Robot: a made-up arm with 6 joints. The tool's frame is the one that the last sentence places.
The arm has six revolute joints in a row. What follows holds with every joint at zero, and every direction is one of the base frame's.
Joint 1 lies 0.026 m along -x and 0.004 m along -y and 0.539 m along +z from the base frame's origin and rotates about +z.
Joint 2 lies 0.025 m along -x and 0.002 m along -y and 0.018 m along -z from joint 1 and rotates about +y.
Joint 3 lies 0.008 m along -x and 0.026 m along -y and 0.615 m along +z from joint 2 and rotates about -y.
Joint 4 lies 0.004 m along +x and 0.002 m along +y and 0.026 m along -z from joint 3 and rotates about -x.
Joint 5 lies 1.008 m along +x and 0.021 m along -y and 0.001 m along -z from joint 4 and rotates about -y.
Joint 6 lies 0.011 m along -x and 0.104 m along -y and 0.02 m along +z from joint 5 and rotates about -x.
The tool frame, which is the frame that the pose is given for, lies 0.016 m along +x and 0.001 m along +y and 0.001 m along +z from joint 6; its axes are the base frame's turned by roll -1.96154, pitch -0.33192 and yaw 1.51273 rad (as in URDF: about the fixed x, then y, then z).
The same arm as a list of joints. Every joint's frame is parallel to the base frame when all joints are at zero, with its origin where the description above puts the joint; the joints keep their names.
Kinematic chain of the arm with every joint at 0, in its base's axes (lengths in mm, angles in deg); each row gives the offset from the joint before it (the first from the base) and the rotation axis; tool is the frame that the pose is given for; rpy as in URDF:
joint 1: xyz -26 -4 539 axis +z
joint 2: xyz -25 -2 -18 axis +y
joint 3: xyz -8 -26 615 axis -y
joint 4: xyz 4 2 -26 axis -x
joint 5: xyz 1008 -21 -1 axis -y
joint 6: xyz -11 -104 20 axis -x
tool: xyz 16 1 1 rpy -112.39 -19.02 86.67

